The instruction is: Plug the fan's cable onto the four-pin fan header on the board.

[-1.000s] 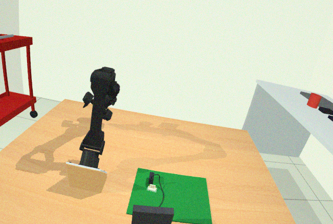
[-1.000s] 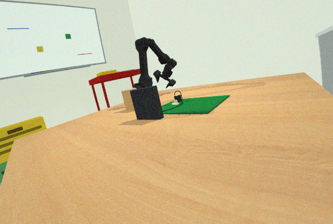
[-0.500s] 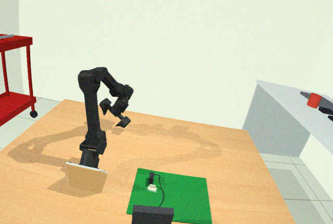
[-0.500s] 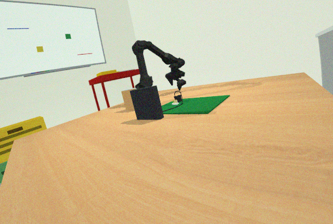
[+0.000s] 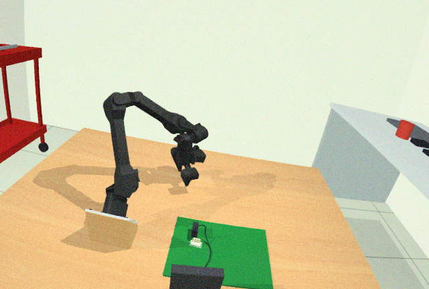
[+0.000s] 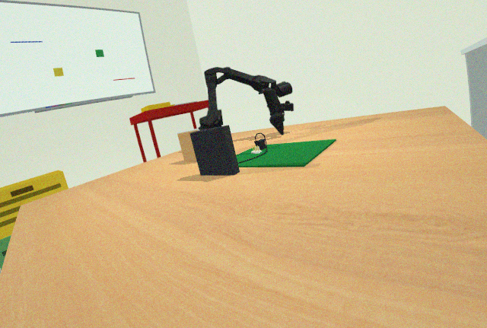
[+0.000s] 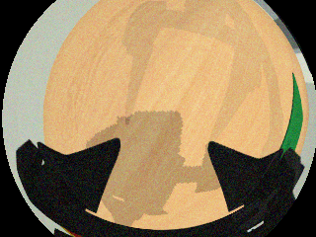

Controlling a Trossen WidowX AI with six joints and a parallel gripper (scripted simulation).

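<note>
The dark plug lies 30 cm to the right of my gripper tip, 5 cm ahead of it and 1 cm above it. From my gripper tip the other things lie so: fan: 52 cm to the right, 5 cm above, 4 cm ahead; then green board: 37 cm to the right, 13 cm ahead, 2 cm below; then white four-pin header: 35 cm to the right, 5 cm ahead, 1 cm below.
</note>
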